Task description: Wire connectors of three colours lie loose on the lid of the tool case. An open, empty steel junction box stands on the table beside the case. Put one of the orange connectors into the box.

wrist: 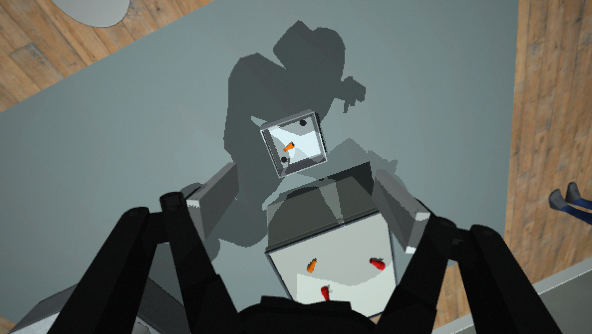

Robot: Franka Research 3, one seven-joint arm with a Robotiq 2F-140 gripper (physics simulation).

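The open steel junction box (319,135) stands on the table in the middle of the wrist view. One orange connector (288,147) lies on its floor, near a dark round hole. The tool case (340,239) is below the box in the view. On its lid lie another orange connector (312,265) and two red connectors, one red connector (377,264) at the right and one red connector (325,293) lower down. My gripper (305,180) is wide open and empty, high above the table, with its fingers apart on either side of the box and case. The black gripper body hides part of the lid's lower edge.
A grey-green table top (125,115) carries the arm's dark shadows. A dark-sided object (55,305) stands at the lower left. A pale round object (97,10) shows at the upper left over the wooden floor (545,100). Blue-handled items (575,202) show at the right edge.
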